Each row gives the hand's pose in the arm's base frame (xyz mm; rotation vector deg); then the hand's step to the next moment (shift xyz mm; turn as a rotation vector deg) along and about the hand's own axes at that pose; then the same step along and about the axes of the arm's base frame.
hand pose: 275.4 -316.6 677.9 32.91 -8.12 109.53
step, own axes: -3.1 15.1 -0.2 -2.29 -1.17 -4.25
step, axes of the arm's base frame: -12.7 -8.7 0.9 0.36 0.07 -4.95
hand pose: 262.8 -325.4 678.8 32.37 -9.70 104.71
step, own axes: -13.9 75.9 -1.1 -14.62 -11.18 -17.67
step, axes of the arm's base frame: -67.7 -36.7 5.1 8.52 -1.98 -23.97
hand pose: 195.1 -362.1 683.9 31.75 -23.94 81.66
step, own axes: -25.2 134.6 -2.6 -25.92 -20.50 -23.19
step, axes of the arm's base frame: -136.5 -11.2 -2.1 16.22 -8.35 -36.01
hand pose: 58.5 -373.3 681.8 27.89 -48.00 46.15
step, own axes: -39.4 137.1 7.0 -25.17 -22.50 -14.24
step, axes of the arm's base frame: -127.3 62.4 -17.6 13.97 -15.18 -30.28
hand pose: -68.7 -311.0 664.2 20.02 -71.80 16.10
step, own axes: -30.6 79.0 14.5 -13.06 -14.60 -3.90
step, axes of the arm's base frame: -52.6 65.8 -17.2 5.36 -11.97 -15.07
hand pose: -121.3 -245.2 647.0 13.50 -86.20 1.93
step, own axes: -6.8 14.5 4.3 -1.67 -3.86 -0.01
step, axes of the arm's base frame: -7.1 14.2 -4.6 0.54 -3.56 -2.17
